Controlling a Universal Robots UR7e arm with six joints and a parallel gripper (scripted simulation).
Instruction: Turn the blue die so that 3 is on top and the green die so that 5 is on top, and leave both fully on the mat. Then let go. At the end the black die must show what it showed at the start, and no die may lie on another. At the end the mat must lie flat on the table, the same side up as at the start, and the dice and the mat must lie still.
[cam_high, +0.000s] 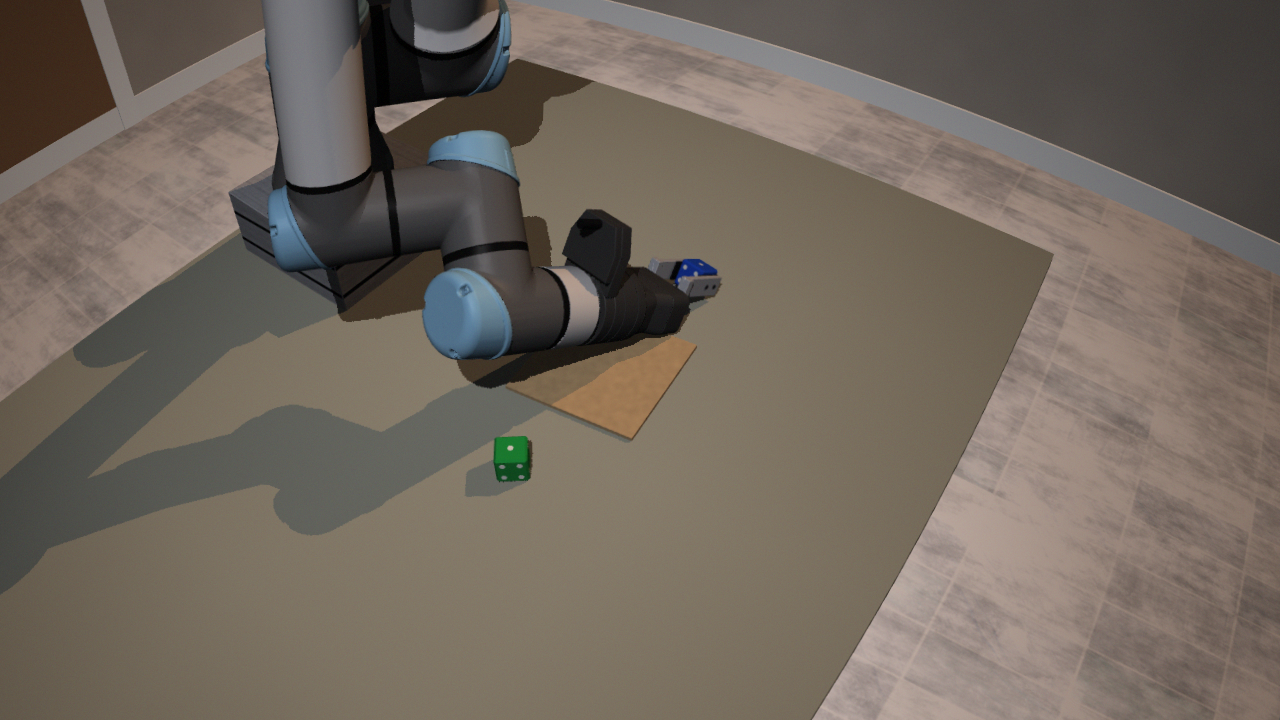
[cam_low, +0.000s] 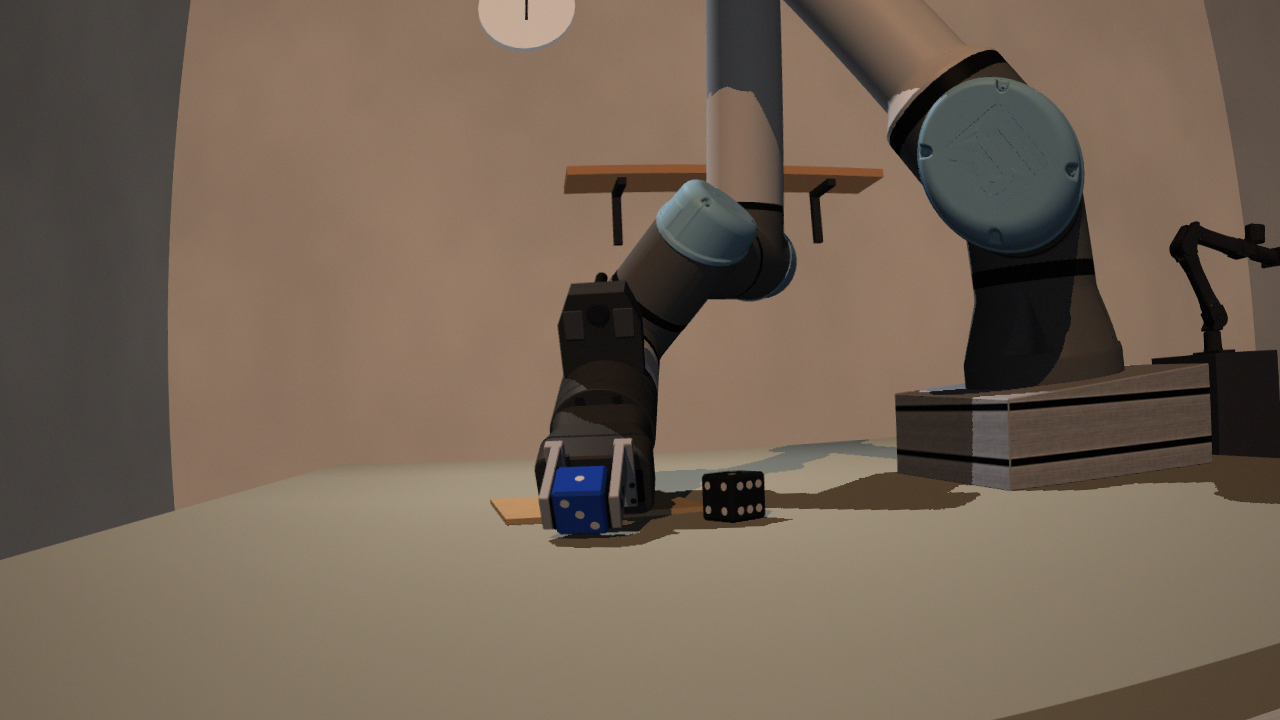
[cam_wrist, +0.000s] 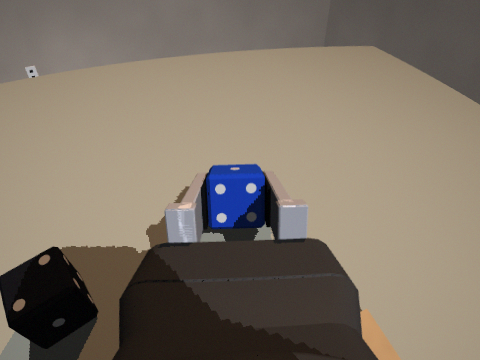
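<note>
Now: the blue die right at my hand. Round my hand: green die 10 mm behind, 300 mm to the right, 10 mm below; then brown mat 20 mm behind, 150 mm to the right, 20 mm below; then black die 100 mm behind, 30 mm to the right, 10 mm below.
</note>
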